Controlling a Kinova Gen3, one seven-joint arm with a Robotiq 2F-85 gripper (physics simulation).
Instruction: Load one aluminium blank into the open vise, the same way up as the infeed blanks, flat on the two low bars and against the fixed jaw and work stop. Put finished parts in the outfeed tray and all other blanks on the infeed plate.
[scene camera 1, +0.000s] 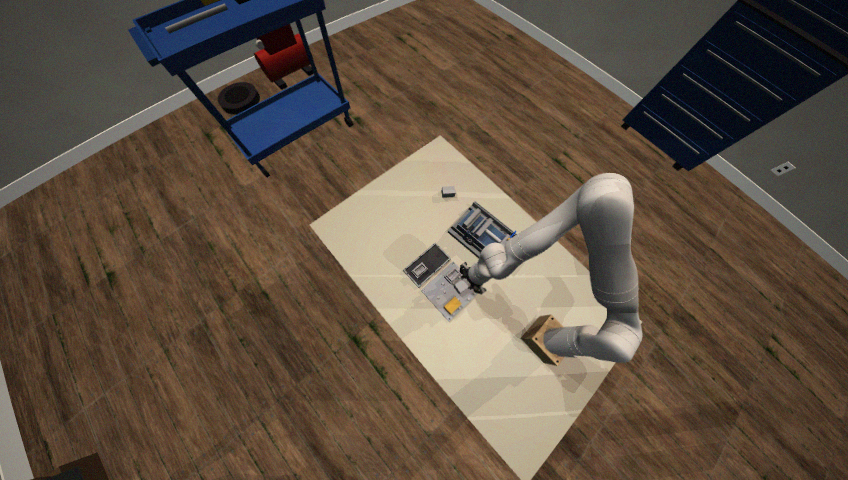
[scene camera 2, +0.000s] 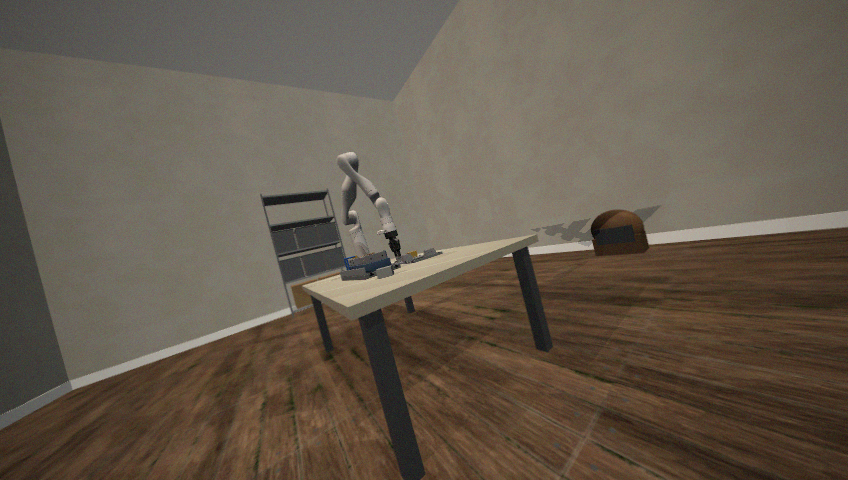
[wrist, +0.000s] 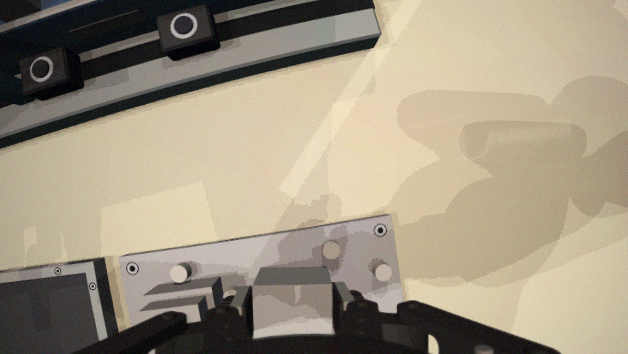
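Seen in the pictures: gripper, between the fingertips: (scene camera 1: 466, 282) (scene camera 2: 398, 257) (wrist: 292, 302); arm's base, origin of its link: (scene camera 1: 554, 340) (scene camera 2: 363, 255).
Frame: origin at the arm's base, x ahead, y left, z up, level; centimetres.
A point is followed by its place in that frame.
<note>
My gripper (scene camera 1: 470, 281) {x 37.7, y 8.7, z -6.2 cm} (scene camera 2: 397, 256) {x 37.7, y 8.7, z -6.2 cm} (wrist: 292, 302) {x 37.7, y 8.7, z -6.2 cm} points down at the infeed plate (scene camera 1: 429, 290) {x 45.3, y 22.0, z -8.9 cm} (wrist: 240, 255) {x 40.6, y 6.4, z -8.9 cm}. Its fingers are shut on the opposite sides of a plain grey aluminium blank (scene camera 1: 461, 286) {x 37.8, y 11.5, z -5.3 cm} (wrist: 292, 307) {x 37.7, y 8.6, z -5.3 cm}. The blank is upright and low at the plate; its underside is hidden. Beside it on the plate is a stepped grey part (scene camera 1: 453, 275) {x 43.4, y 10.5, z -6.8 cm} (wrist: 175, 304) {x 43.7, y 8.0, z -5.8 cm}, partly hidden by the gripper in the wrist view. The open blue vise (scene camera 1: 483, 224) {x 51.4, y -14.5, z -3.7 cm} (scene camera 2: 371, 262) {x 57.9, y -14.5, z -3.6 cm} shows its edge in the wrist view. The dark outfeed tray (scene camera 1: 437, 255) {x 54.6, y 9.3, z -9.1 cm} (wrist: 95, 310) {x 50.0, y 8.8, z -8.5 cm} holds one part (scene camera 1: 420, 270) {x 53.9, y 19.8, z -7.0 cm}.
A yellow block (scene camera 1: 452, 305) {x 34.6, y 19.5, z -5.3 cm} sits at the plate's far end from the tray. Several pegs, one of them a round peg (wrist: 331, 250) {x 35.2, y 6.6, z -8.1 cm}, stand up from the plate around the blank. A loose grey block (scene camera 1: 448, 192) {x 74.1, y -14.5, z -6.1 cm} (scene camera 2: 385, 271) {x 77.0, y -16.2, z -7.6 cm} lies beyond the vise. The arm's wooden base block (scene camera 1: 542, 340) {x 3.4, y 3.5, z 0.4 cm} is on the table.
</note>
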